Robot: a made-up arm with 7 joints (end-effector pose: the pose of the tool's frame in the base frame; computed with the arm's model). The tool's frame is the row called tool.
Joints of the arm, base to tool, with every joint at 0 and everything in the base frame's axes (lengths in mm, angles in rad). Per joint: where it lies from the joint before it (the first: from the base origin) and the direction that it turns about. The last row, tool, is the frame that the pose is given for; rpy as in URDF.
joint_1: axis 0 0 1 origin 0.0 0.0 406.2
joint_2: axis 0 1 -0.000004 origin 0.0 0.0 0.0
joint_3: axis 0 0 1 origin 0.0 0.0 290.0
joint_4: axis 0 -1 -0.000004 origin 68.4 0.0 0.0
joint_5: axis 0 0.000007 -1 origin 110.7 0.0 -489.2
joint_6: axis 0 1 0.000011 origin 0.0 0.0 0.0
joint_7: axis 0 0.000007 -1 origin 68.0 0.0 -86.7
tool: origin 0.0 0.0 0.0 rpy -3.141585 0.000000 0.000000
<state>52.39 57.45 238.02 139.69 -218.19 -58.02 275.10</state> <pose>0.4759 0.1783 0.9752 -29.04 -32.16 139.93</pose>
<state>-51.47 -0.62 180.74 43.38 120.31 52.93 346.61</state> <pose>-0.3782 0.4241 0.3429 -102.64 39.43 75.50</pose>
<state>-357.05 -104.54 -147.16 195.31 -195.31 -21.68 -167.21</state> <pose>-0.8033 0.0306 0.2657 -128.95 -52.84 123.97</pose>
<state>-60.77 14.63 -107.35 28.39 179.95 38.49 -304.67</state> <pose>-0.4624 -0.0561 0.2619 116.67 46.19 -63.36</pose>
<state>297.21 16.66 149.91 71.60 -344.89 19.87 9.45</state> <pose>0.0855 0.5933 0.8021 -125.31 -49.64 35.46</pose>
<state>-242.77 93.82 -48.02 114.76 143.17 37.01 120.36</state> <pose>0.0949 0.7387 -0.0139 142.65 32.78 -128.87</pose>
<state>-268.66 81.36 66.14 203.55 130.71 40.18 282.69</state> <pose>0.2322 0.7736 0.6382 -26.27 27.07 -2.14</pose>
